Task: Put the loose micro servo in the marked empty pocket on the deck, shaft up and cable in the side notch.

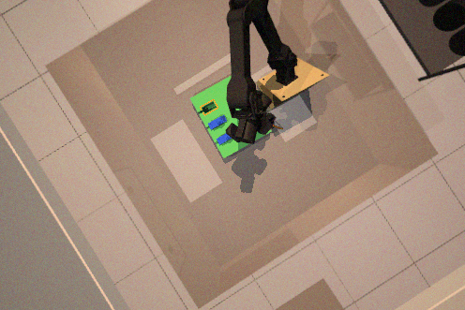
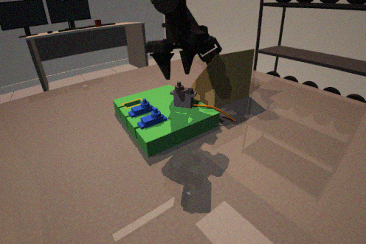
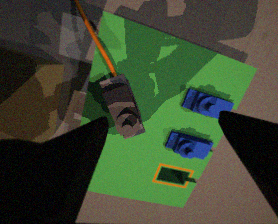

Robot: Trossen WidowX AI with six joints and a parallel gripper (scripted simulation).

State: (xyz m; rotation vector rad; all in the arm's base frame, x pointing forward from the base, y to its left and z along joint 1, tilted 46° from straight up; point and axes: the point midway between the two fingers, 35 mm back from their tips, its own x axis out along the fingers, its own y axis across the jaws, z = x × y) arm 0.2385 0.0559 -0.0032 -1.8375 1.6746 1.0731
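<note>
The green deck is 2 cm behind my gripper tip, 6 cm to the right of it and 13 cm below it.
</note>
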